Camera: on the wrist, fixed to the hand. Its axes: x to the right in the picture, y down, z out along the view.
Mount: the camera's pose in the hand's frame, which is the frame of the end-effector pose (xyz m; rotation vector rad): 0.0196 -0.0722 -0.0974 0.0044 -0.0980 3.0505
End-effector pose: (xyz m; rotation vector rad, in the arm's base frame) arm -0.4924 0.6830 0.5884 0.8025 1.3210 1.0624
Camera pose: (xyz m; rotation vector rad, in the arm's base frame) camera -0.5790 0.6656 0.5031 -1.5044 0.8488 -1.5076
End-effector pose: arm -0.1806 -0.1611 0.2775 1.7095 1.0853 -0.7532
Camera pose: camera -0.2368 -0.0523 0.2688 1.2082 -1.8016 1.1279
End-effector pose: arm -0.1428 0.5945 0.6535 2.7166 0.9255 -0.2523
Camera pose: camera -0.1644 0.6899 0.7278 1.0553 -2.7279 0.2818
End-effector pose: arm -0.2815 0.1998 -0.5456 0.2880 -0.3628 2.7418
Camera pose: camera -0.2872 0.2991 -0.6177 0.1866 0.2263 -0.4443
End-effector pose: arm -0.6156 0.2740 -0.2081 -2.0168 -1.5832 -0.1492
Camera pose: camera -0.6520 0.2531 -0.0927 -1.9043 2.1814 0.9281
